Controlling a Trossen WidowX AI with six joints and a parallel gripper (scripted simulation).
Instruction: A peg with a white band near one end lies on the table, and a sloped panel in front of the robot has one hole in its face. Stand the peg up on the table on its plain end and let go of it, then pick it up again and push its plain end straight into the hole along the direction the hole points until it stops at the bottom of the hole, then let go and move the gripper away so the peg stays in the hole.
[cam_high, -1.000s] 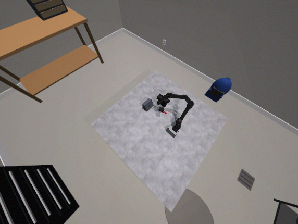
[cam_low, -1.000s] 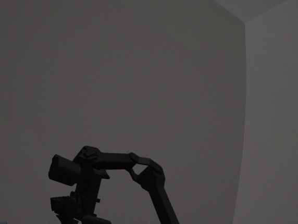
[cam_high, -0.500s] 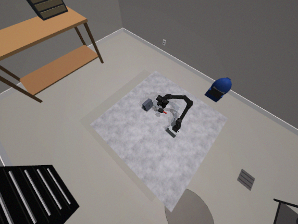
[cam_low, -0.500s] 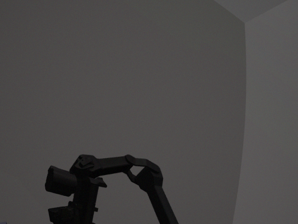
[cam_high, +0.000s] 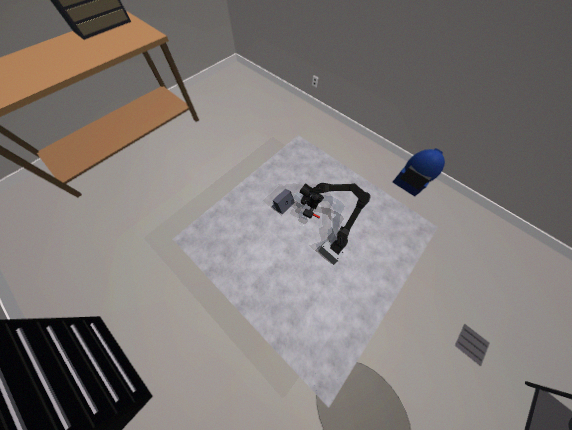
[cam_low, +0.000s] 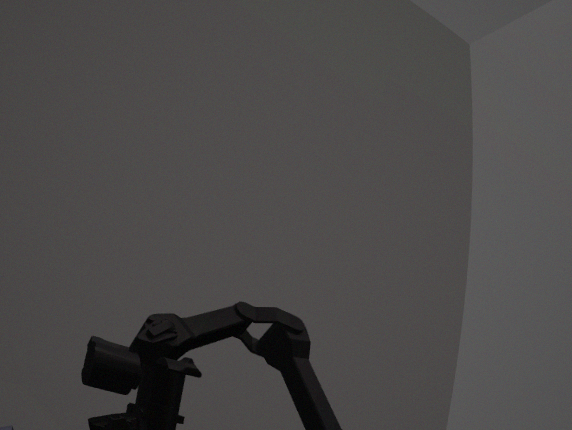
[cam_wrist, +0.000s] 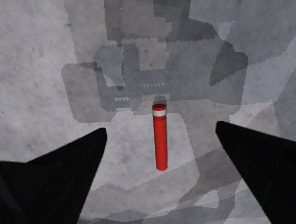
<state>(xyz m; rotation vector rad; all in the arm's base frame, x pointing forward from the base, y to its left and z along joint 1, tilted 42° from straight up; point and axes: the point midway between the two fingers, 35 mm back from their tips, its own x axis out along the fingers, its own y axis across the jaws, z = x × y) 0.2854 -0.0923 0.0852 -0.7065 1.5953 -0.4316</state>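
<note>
The red peg lies 1 cm behind my gripper tip and 4 cm below it. The rest, counted from my gripper tip: sloped panel: 18 cm ahead, 8 cm to the left, 2 cm above.
</note>
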